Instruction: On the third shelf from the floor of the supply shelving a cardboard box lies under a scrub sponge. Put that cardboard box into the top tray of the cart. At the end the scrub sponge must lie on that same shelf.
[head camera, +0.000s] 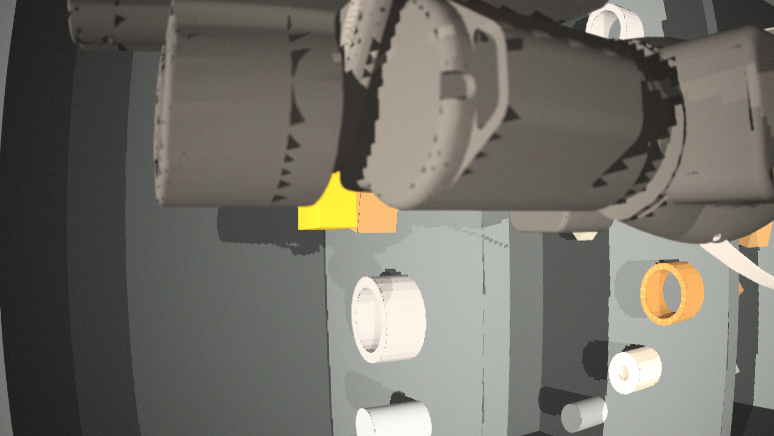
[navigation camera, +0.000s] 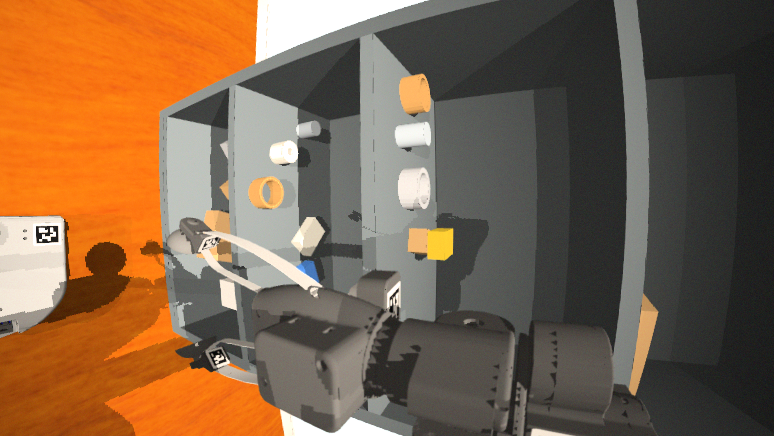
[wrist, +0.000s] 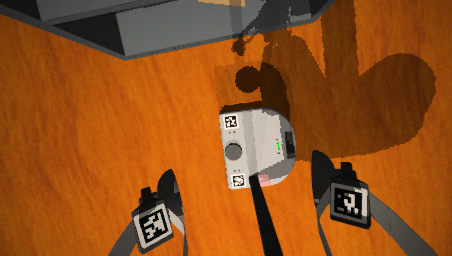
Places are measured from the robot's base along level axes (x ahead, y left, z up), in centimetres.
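Pixels of known places: gripper, fingertip midpoint: (navigation camera: 183, 291).
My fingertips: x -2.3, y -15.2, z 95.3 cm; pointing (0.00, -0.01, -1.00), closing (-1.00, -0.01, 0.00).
Behind a point stands the place of what it marks.
The cardboard box (head camera: 377, 214) @(x 0.1, y -68.1, z 101.6 cm) (navigation camera: 418, 240) @(x -0.8, y -67.9, z 101.8 cm) sits on the third shelf (head camera: 449, 324) @(x 11.4, y -55.8, z 99.1 cm) (navigation camera: 387, 162) @(x 17.0, y -55.1, z 99.1 cm) of the supply shelving. The yellow scrub sponge (head camera: 329, 212) @(x -0.2, y -68.5, z 107.4 cm) (navigation camera: 440, 243) @(x -1.4, y -68.6, z 107.4 cm) lies on top of it. In the head view the wrist covers part of both. My gripper (navigation camera: 192, 295) @(x -2.3, y -15.2, z 95.3 cm) (wrist: 243, 178) @(x -2.3, y -15.2, z 95.3 cm) is open, with its fingers wide apart and pointing down. It is beside the lower part of the shelving, away from the box and the sponge; floor and my own base show between the fingers in the wrist view. The cart does not show.
A white roll (head camera: 389, 319) @(x 11.3, y -60.9, z 103.5 cm) (navigation camera: 414, 187) @(x 11.9, y -60.8, z 103.2 cm), a white cylinder (navigation camera: 412, 134) @(x 23.8, y -59.1, z 103.4 cm) and an orange roll (navigation camera: 414, 93) @(x 34.9, y -62.0, z 102.8 cm) share the third shelf. The shelf below holds an orange ring (head camera: 696, 292) @(x 11.8, y -54.3, z 55.5 cm) (navigation camera: 254, 193) @(x 11.7, y -54.3, z 56.1 cm) and a cream block (navigation camera: 308, 236) @(x -2.3, y -76.9, z 57.3 cm). My base (navigation camera: 32, 270) @(x -9.7, y -9.6, z 16.0 cm) (wrist: 265, 125) stands beneath the gripper.
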